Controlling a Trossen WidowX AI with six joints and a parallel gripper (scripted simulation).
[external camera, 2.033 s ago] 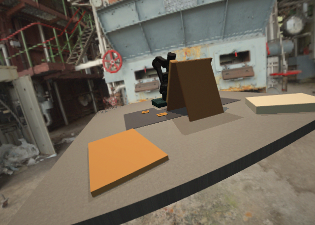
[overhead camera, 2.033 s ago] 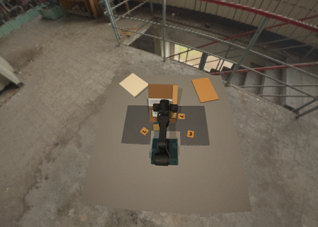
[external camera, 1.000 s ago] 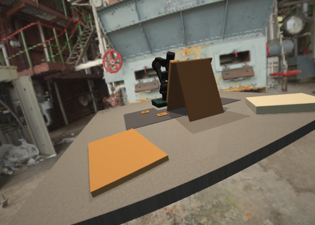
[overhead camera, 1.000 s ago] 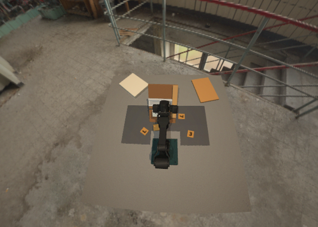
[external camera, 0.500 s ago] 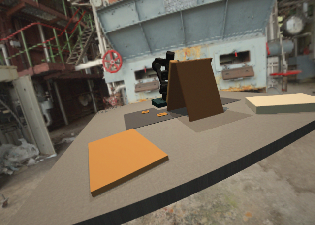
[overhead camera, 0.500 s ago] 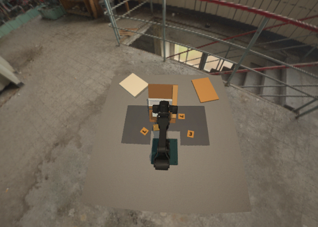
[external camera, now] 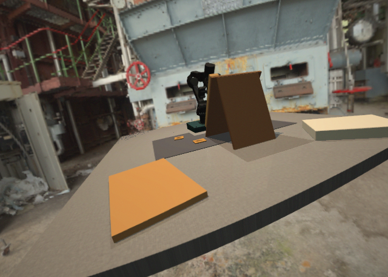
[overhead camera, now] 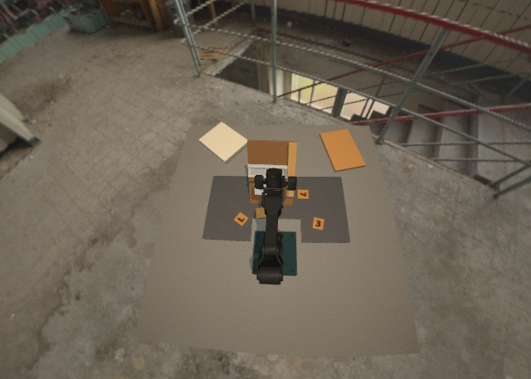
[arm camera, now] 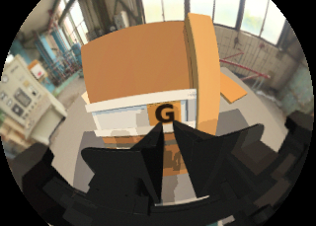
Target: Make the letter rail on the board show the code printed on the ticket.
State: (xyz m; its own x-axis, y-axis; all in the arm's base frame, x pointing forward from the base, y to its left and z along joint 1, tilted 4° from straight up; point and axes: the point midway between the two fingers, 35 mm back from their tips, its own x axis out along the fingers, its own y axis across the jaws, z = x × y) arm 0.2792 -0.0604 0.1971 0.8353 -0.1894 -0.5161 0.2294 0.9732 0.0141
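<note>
My gripper tip is now 3 cm short of the orange tile marked g, 1 cm to the left of it and 3 cm above it. The rest, counted from my gripper tip: white ticket: 8 cm to the left, 11 cm below; then 7 tile: 4 cm behind, 14 cm to the right, 19 cm below; then dark mat: 12 cm behind, 3 cm to the left, 19 cm below.
</note>
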